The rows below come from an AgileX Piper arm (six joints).
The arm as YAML. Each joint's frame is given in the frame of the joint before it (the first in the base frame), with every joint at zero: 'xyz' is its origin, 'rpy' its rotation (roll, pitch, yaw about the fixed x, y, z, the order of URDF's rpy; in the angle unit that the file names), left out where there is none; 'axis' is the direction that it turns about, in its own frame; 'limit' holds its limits. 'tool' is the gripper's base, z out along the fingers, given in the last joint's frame.
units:
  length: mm
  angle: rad
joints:
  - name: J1
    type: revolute
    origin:
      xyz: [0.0, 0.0, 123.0]
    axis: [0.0, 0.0, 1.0]
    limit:
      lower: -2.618
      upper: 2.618
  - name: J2
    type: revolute
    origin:
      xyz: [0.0, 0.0, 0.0]
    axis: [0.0, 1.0, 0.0]
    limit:
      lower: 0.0
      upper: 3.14
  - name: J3
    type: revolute
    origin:
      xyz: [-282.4, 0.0, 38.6]
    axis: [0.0, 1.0, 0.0]
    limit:
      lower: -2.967
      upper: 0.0
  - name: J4
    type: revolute
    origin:
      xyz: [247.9, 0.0, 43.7]
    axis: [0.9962, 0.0, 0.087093]
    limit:
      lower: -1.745
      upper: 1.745
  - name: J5
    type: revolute
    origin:
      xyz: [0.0, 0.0, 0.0]
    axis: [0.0, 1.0, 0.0]
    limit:
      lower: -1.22
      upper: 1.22
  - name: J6
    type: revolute
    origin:
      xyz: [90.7, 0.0, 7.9]
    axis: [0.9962, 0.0, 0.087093]
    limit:
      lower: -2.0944
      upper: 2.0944
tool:
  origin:
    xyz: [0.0, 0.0, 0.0]
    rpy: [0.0, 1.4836, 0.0]
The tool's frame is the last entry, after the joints.
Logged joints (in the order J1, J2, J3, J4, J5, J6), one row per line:
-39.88, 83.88, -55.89, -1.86, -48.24, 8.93
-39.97, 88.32, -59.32, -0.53, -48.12, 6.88
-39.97, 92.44, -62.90, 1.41, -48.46, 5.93
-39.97, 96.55, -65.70, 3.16, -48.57, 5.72
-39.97, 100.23, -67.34, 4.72, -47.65, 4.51
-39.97, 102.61, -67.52, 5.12, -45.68, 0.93
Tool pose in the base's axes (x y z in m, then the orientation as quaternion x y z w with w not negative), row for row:
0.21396, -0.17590, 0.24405, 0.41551, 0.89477, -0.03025, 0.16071
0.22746, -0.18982, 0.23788, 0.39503, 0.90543, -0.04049, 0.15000
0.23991, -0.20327, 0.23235, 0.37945, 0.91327, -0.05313, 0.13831
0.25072, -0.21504, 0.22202, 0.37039, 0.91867, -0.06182, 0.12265
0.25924, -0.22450, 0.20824, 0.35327, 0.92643, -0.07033, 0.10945
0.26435, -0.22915, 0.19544, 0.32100, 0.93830, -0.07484, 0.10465
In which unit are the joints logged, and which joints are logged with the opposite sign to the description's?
The joints are logged in degrees. Opposite sign: J4, J5.
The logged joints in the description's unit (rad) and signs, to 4 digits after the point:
-0.6960, 1.4640, -0.9755, 0.0325, 0.8419, 0.1559
-0.6976, 1.5415, -1.0353, 0.0093, 0.8399, 0.1201
-0.6976, 1.6134, -1.0978, -0.0246, 0.8458, 0.1035
-0.6976, 1.6851, -1.1467, -0.0552, 0.8477, 0.0998
-0.6976, 1.7493, -1.1753, -0.0824, 0.8316, 0.0787
-0.6976, 1.7909, -1.1784, -0.0894, 0.7973, 0.0162

